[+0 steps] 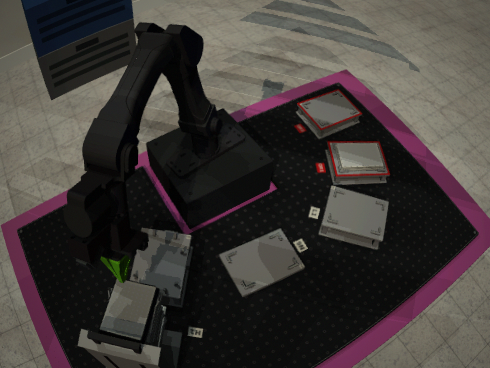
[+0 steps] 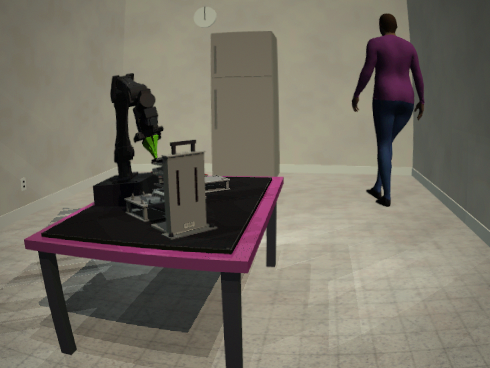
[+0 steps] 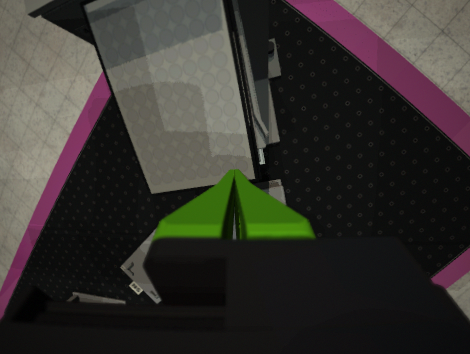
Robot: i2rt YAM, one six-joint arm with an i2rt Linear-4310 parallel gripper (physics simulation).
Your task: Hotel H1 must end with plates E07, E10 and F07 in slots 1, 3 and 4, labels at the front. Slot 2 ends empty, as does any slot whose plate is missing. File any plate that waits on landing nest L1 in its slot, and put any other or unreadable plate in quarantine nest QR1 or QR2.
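Frame: origin at the arm's base, x ahead, y left, z up, level; metres.
Seen in the pictures: gripper, fingertip midpoint: (image 1: 123,281) (image 2: 156,158) (image 3: 234,177); arm's base at its link origin: (image 1: 206,151) (image 2: 125,178).
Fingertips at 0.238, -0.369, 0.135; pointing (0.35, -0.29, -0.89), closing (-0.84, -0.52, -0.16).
Note:
Offsets run from my fingertips to a thing's middle, as dx, dy, dz. "spot": to the spot under its first point.
Hotel H1 @[+0.085, -0.056, -0.081] (image 1: 92,342) (image 2: 186,212) is a grey upright rack with a black handle. A pale plate @[+0.057, -0.026, +0.005] (image 1: 131,307) (image 3: 175,110) with round wells lies flat at its top; edges of other levels show beneath, but their contents and labels are not readable. My gripper (image 1: 122,281) (image 2: 156,158) (image 3: 234,177) has green fingers, shut and empty, with the tips at the plate's edge facing the arm; contact cannot be told. Landing nest L1 @[+0.111, +0.564, -0.200] (image 1: 355,215) holds no plate. A red-edged nest @[-0.008, +0.708, -0.205] (image 1: 357,174) holds a pale plate @[-0.008, +0.708, -0.181] (image 1: 359,154); the other red-edged nest @[-0.189, +0.783, -0.205] (image 1: 329,107) is empty.
A grey stand with pegs @[spot: -0.063, +0.112, -0.168] (image 1: 162,265) is beside the hotel. A flat nest @[+0.046, +0.312, -0.219] (image 1: 262,262) (image 3: 142,260) with corner brackets, labelled what looks like N6, lies between it and L1. The arm's black base (image 1: 230,190) stands behind. A person (image 2: 395,75) is in the background.

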